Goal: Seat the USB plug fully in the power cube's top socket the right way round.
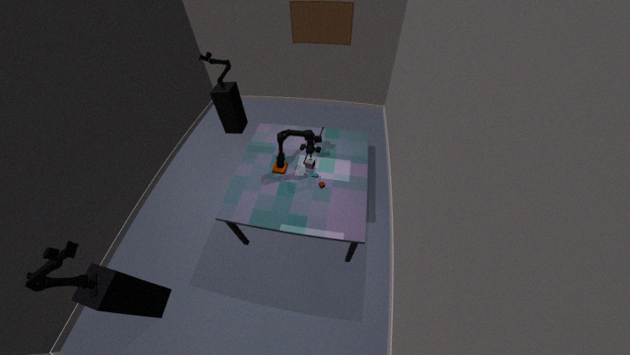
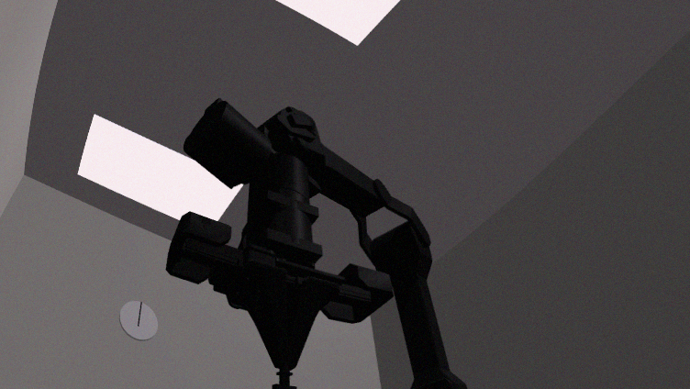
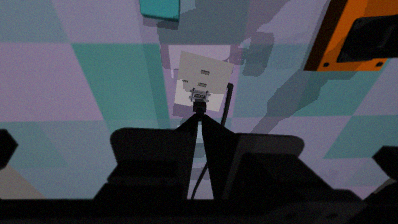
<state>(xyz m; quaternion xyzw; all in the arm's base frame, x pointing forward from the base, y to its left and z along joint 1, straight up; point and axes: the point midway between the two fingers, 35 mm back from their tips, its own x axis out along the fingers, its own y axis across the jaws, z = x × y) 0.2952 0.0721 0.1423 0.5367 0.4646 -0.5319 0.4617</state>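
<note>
The dark USB plug is 20 mm below my gripper tip. The rest, counted from my gripper tip: red block 260 mm to the right, 130 mm ahead, 120 mm below; then teal block 150 mm to the right, 130 mm below, 50 mm ahead.
</note>
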